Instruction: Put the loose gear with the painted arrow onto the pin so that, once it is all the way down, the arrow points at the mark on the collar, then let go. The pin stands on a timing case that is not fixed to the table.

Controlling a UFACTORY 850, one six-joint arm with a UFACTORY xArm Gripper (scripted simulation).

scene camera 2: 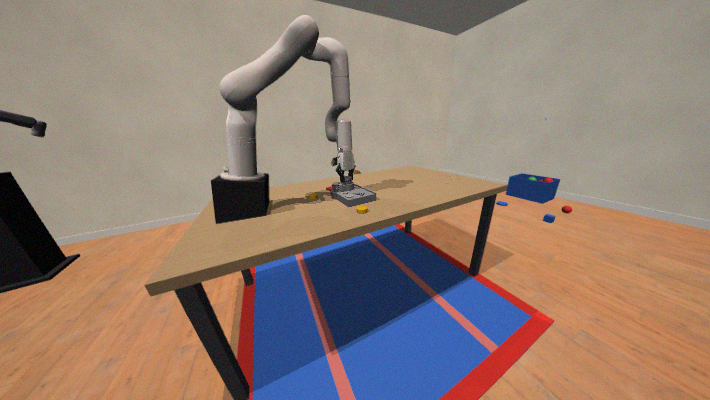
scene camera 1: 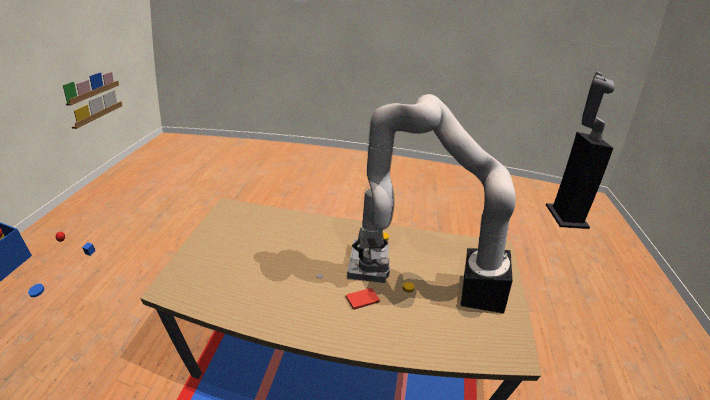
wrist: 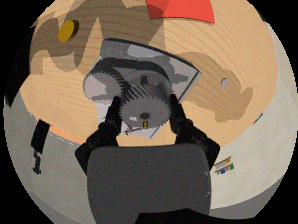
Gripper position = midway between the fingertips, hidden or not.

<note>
I see my gripper [wrist: 144, 102] and a grey timing case [scene camera 1: 377, 271].
The grey timing case is seen too in scene camera 2 [scene camera 2: 338, 188] and in the wrist view [wrist: 122, 59].
</note>
